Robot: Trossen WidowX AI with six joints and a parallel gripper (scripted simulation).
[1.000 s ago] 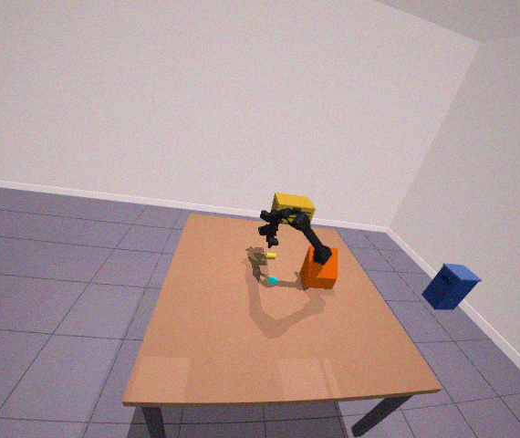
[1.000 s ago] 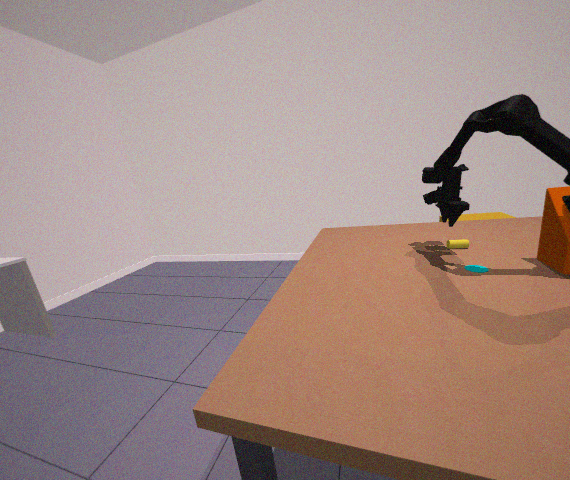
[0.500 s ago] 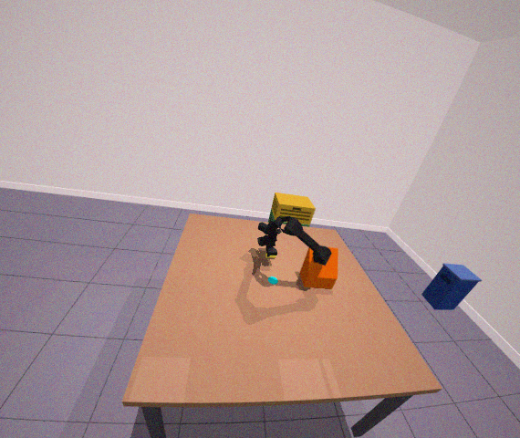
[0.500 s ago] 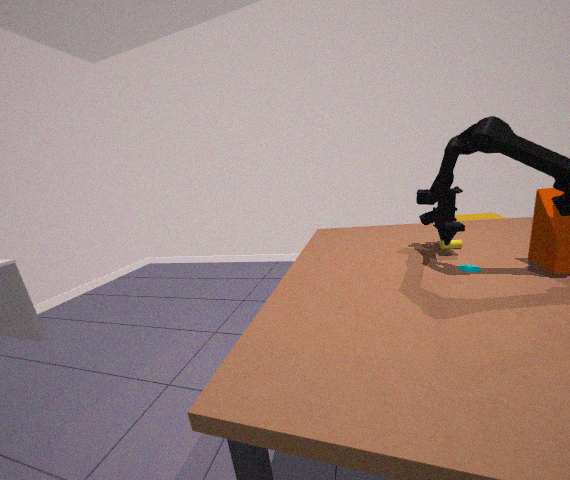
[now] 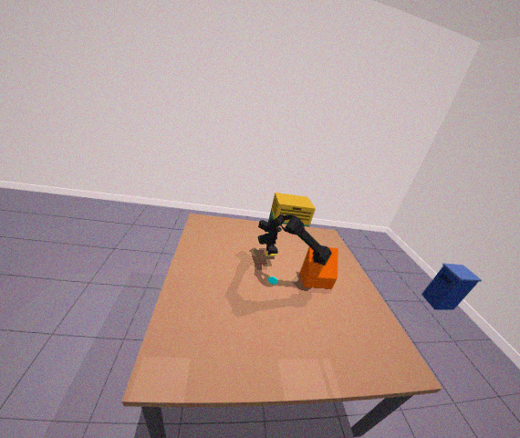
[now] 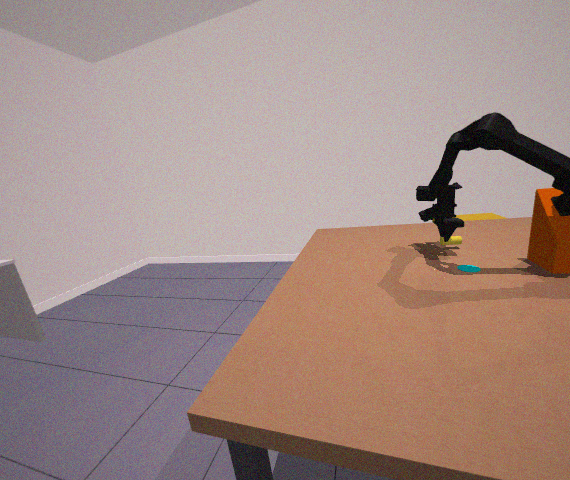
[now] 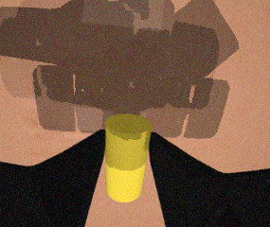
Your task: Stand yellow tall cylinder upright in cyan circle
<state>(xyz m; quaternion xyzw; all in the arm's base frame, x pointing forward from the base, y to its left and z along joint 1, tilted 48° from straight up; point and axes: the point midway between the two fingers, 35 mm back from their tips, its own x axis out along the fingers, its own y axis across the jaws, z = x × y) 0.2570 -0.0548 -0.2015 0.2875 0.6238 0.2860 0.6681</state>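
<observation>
Now: gripper tip 210 mm to the right of the cyan circle and 30 mm above it. Round my gripper tip: yellow cylinder 20 mm behind.
</observation>
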